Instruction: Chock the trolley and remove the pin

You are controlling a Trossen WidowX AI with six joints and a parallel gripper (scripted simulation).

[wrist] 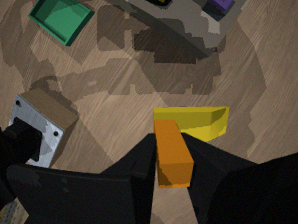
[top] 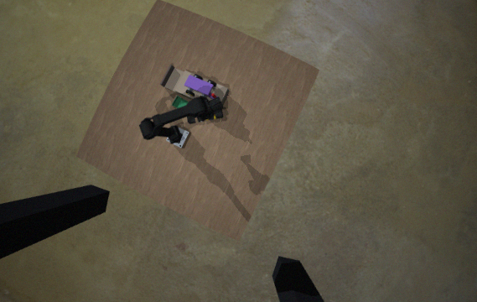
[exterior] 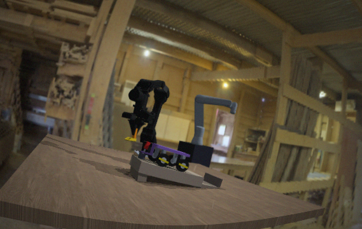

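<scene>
My gripper tip is 10 mm short of the yellow chock, 20 mm to the left of it and 10 mm above it. The rest, counted from my gripper tip: green tray (60 mm ahead, 220 mm to the left, 180 mm below); purple trolley (180 mm ahead, 100 mm to the left, 60 mm below); red-headed stop pin (140 mm ahead, 40 mm below).
</scene>
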